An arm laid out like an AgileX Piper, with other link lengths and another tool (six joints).
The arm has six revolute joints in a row. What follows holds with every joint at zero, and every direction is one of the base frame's.
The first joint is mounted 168.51 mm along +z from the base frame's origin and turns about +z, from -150 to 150 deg.
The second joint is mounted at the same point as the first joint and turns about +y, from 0 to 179.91 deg.
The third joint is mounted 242.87 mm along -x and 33.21 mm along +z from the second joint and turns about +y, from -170 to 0 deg.
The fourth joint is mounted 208.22 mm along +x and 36.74 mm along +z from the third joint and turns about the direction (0.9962, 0, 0.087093), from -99.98 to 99.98 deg.
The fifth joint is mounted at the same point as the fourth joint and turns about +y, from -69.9 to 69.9 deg.
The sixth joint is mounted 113.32 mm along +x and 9.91 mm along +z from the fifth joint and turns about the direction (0.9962, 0, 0.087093), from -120 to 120 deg.
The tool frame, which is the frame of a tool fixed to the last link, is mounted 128.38 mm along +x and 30 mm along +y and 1.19 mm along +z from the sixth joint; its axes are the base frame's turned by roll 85.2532, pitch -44.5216 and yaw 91.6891 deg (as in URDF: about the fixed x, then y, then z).
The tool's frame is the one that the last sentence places.
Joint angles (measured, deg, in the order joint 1, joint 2, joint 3, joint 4, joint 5, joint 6), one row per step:
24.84, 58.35, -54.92, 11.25, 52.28, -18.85
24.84, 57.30, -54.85, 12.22, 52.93, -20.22
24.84, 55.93, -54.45, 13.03, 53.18, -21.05
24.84, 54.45, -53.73, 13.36, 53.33, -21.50
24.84, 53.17, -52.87, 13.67, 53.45, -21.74
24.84, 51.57, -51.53, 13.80, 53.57, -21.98
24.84, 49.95, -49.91, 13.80, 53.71, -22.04
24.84, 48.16, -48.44, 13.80, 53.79, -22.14
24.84, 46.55, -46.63, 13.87, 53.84, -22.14
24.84, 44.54, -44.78, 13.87, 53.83, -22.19
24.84, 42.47, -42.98, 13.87, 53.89, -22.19
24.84, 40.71, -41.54, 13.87, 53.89, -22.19
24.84, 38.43, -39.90, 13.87, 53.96, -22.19
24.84, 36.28, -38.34, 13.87, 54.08, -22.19
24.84, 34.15, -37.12, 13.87, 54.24, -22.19
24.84, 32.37, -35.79, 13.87, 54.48, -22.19
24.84, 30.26, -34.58, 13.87, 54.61, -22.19
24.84, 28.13, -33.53, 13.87, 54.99, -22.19
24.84, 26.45, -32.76, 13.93, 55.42, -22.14
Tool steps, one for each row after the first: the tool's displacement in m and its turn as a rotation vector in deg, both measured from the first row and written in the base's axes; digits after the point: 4 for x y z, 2 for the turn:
-0.0050, 0.0012, 0.0032, 0.32, -0.47, 1.20
-0.0096, 0.0020, 0.0067, 0.93, -1.15, 1.92
-0.0139, 0.0012, 0.0083, 1.25, -1.77, 2.31
-0.0182, 0.0004, 0.0083, 1.53, -2.03, 2.54
-0.0236, -0.0017, 0.0063, 1.58, -2.21, 2.75
-0.0295, -0.0043, 0.0023, 1.50, -2.11, 2.83
-0.0348, -0.0068, -0.0002, 1.54, -2.38, 2.92
-0.0407, -0.0092, -0.0054, 1.50, -2.12, 2.94
-0.0466, -0.0119, -0.0095, 1.55, -2.30, 2.97
-0.0524, -0.0146, -0.0135, 1.63, -2.50, 2.99
-0.0569, -0.0167, -0.0165, 1.76, -2.79, 2.99
-0.0622, -0.0191, -0.0193, 1.98, -3.32, 3.01
-0.0672, -0.0214, -0.0225, 2.17, -3.75, 3.04
-0.0715, -0.0232, -0.0239, 2.46, -4.45, 3.08
-0.0759, -0.0251, -0.0274, 2.54, -4.65, 3.14
-0.0797, -0.0268, -0.0292, 2.84, -5.36, 3.17
-0.0838, -0.0285, -0.0307, 3.12, -6.02, 3.27
-0.0873, -0.0297, -0.0319, 3.38, -6.43, 3.34

